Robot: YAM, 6 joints.
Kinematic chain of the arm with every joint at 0, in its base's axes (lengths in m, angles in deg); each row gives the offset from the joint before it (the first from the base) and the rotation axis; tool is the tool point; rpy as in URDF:
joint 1: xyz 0 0 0.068 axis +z
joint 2: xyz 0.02 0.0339 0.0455 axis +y
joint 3: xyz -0.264 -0.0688 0 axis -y
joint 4: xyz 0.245 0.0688 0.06 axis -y
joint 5: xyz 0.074 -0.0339 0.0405 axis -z
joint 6: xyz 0.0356 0 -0.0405 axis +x
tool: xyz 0 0 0 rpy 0 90 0
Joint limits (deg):
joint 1: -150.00..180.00
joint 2: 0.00..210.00
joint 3: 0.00..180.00
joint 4: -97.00..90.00
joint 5: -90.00..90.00
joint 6: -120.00..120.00
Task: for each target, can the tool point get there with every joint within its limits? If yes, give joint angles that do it. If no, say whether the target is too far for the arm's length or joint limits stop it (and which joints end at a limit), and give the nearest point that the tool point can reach.
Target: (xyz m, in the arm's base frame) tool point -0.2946 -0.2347 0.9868
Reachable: no: too far | nearest point -0.2007 -0.1599 0.6929 | short by 0.317 m
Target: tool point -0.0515 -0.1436 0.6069
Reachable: yes | joints -117.04 67.67 90.20 51.65 -32.99 77.54
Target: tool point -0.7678 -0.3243 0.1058
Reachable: no: too far | nearest point -0.5639 -0.3080 0.1076 | short by 0.205 m
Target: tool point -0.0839 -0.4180 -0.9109
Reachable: no: too far | nearest point -0.0628 -0.3131 -0.3734 | short by 0.548 m
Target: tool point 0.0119 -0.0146 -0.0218
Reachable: yes | joints 16.67 185.33 33.45 -61.41 29.29 -18.21
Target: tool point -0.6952 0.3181 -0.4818
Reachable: no: too far | nearest point -0.4709 0.2155 -0.2603 | short by 0.332 m
